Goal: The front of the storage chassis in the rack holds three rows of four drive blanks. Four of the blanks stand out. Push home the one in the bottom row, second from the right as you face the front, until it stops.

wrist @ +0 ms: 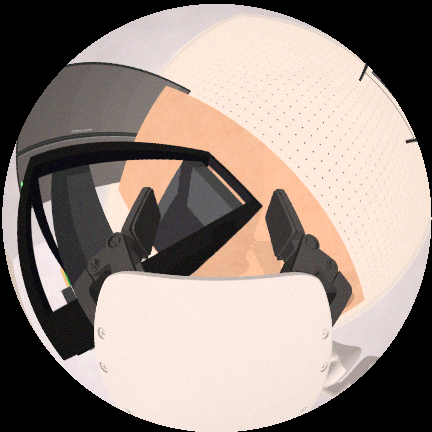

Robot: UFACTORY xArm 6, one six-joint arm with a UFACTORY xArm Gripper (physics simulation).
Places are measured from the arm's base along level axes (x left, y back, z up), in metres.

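Where they show: gripper, fingertip midpoint: (212, 201).
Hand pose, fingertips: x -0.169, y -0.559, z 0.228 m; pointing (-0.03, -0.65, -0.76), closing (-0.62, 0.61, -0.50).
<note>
After its pixels a point has its place.
My gripper (212, 201) {z 0.228, x -0.169, y -0.559 m} is open, with its two dark fingers wide apart and nothing between them. The open black rack frame (120, 148) {z 0.190, x -0.059, y -0.776 m} fills the left and middle of the wrist view, seen at a slant. One of its corners reaches into the space between the fingers in the picture, and the left finger overlaps the frame's opening. How far the fingers are from the frame in depth, I cannot tell. Dark grey panels show through the frame. The chassis front and its drive blanks cannot be made out, so the blank in the bottom row does not show.
A wooden table top (220, 127) {z -0.189, x -0.158, y -0.846 m} lies beyond and under the frame. A pale perforated board (300, 95) stands along the right. Large grey cabinets (85, 102) are at the upper left. A small orange and green strip (65, 276) shows through the frame at the lower left.
</note>
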